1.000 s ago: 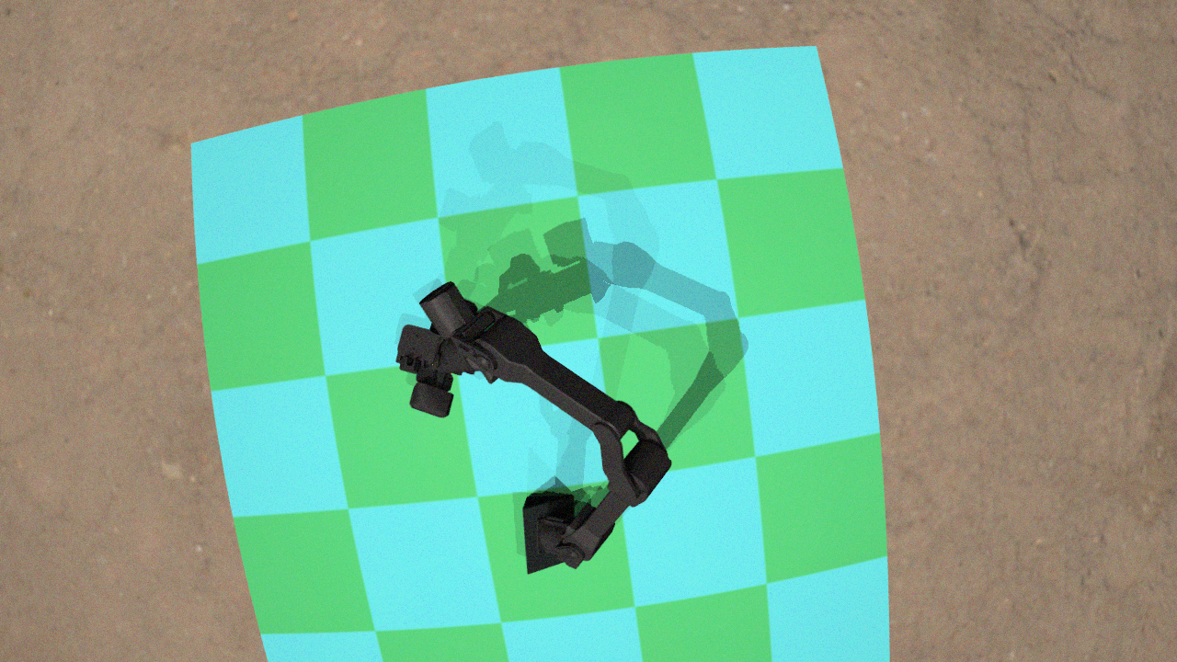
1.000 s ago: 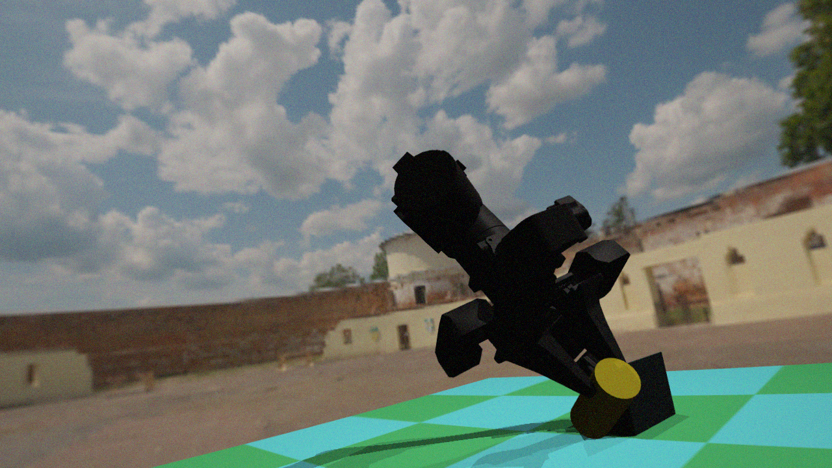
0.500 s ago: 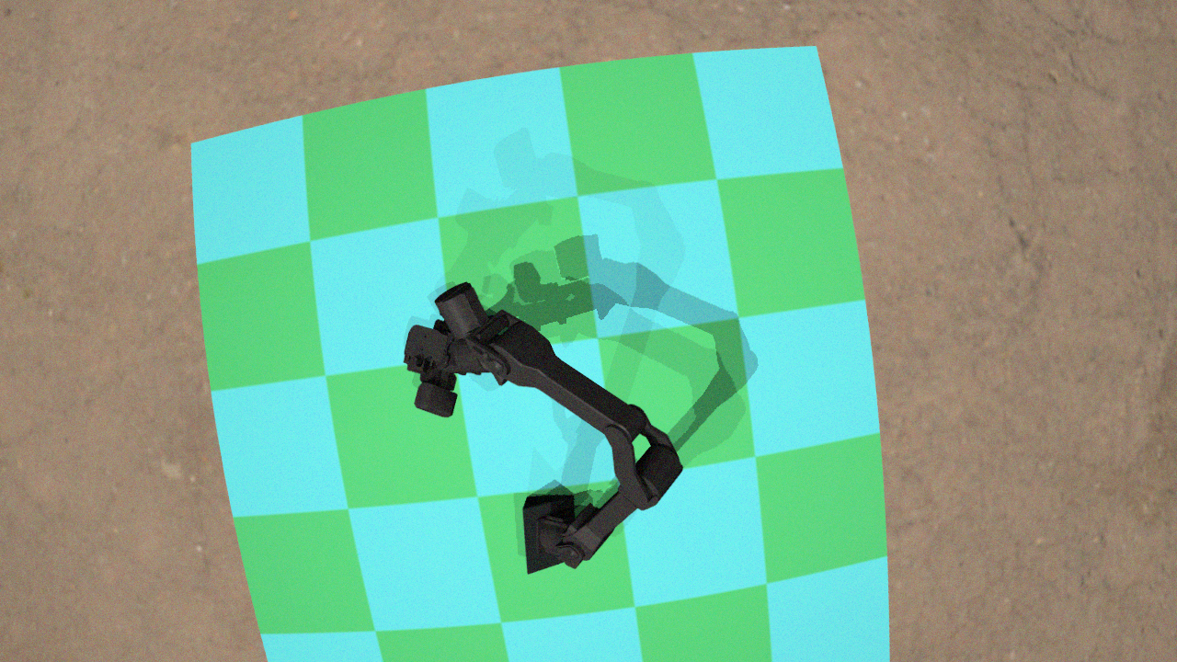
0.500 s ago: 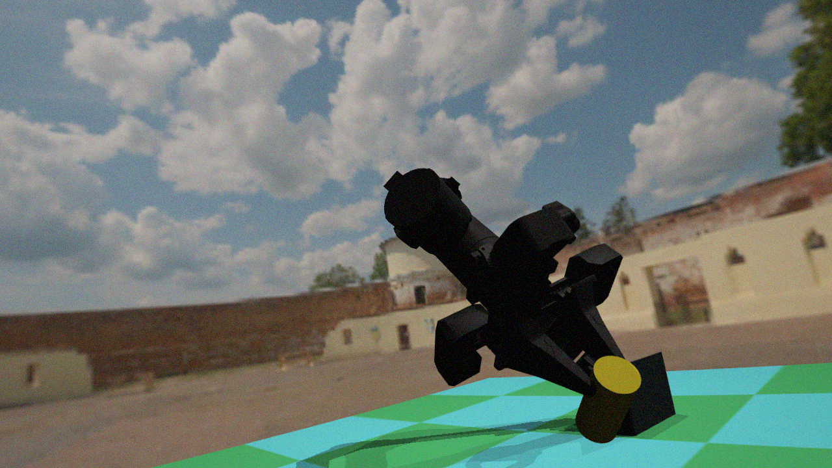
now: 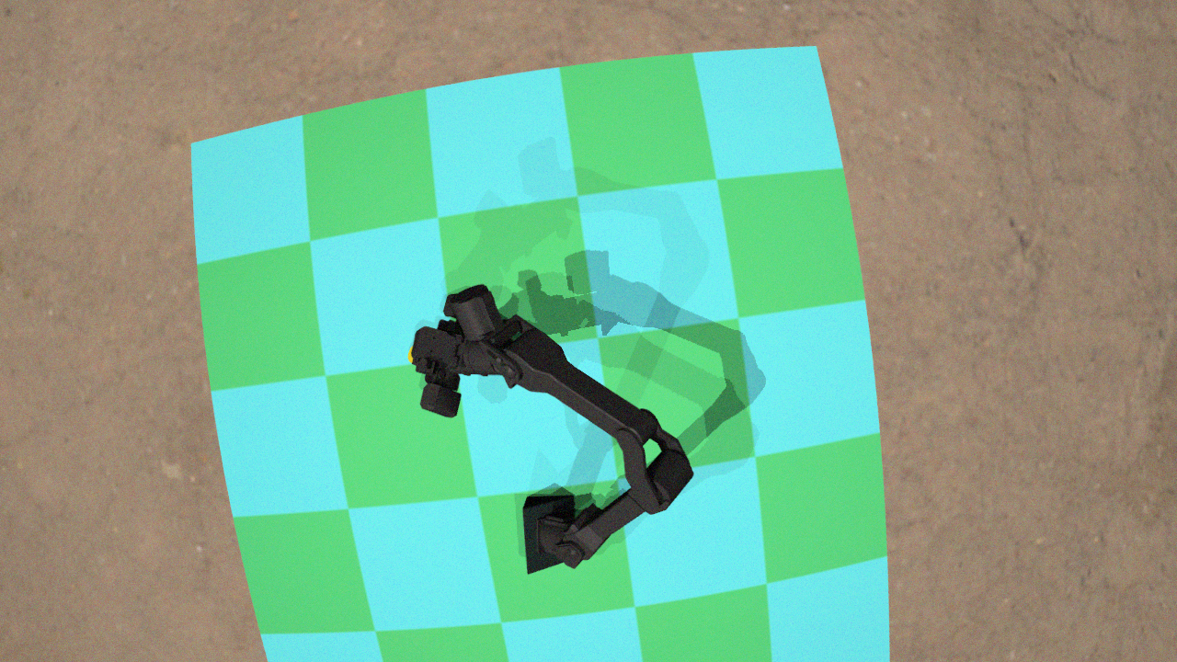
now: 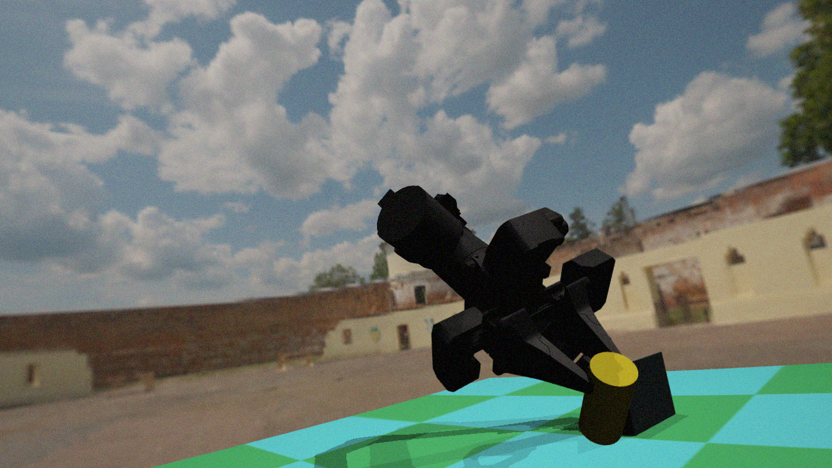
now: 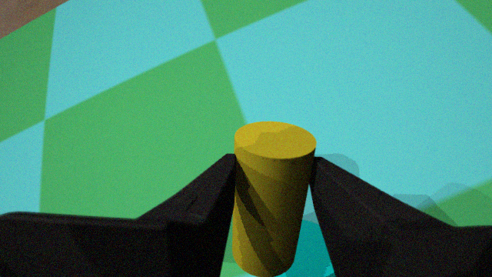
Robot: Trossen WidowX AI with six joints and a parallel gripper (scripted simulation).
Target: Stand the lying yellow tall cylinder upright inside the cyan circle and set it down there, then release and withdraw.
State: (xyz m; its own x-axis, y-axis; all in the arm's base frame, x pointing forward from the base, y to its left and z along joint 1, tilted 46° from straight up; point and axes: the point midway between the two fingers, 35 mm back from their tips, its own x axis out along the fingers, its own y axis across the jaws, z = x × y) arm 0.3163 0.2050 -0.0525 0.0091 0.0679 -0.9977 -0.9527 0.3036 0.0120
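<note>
Now: the cyan circle 4 cm to the right of my gripper tip and 12 cm below it. The rest, counted from my gripper tip: yellow tall cylinder (1 cm behind, 1 cm to the right, 2 cm below).
</note>
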